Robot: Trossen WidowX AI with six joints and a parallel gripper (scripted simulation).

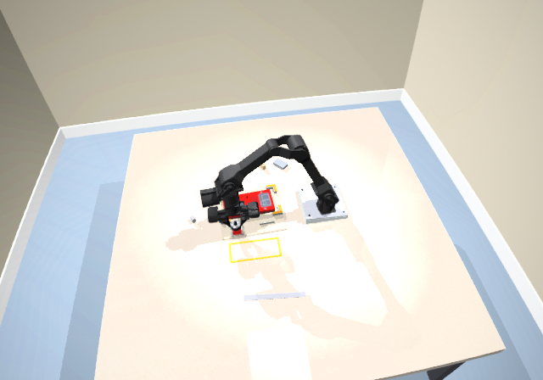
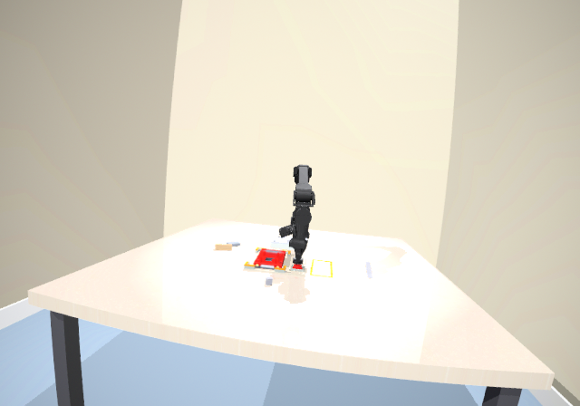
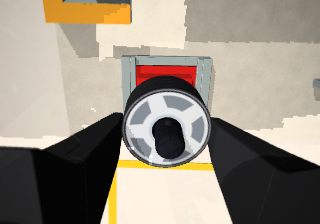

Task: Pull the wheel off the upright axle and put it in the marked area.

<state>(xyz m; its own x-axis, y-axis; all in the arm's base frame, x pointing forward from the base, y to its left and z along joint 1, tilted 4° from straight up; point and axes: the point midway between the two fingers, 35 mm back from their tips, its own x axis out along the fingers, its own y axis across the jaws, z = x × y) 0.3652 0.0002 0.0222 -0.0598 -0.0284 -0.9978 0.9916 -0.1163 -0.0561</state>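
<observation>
The wheel lies right at my gripper tip. Round my gripper tip: upright axle right at my gripper tip; tan block 330 mm to the right, 170 mm behind, 30 mm below; small grey cube 160 mm ahead, 100 mm to the right, 30 mm below.
</observation>
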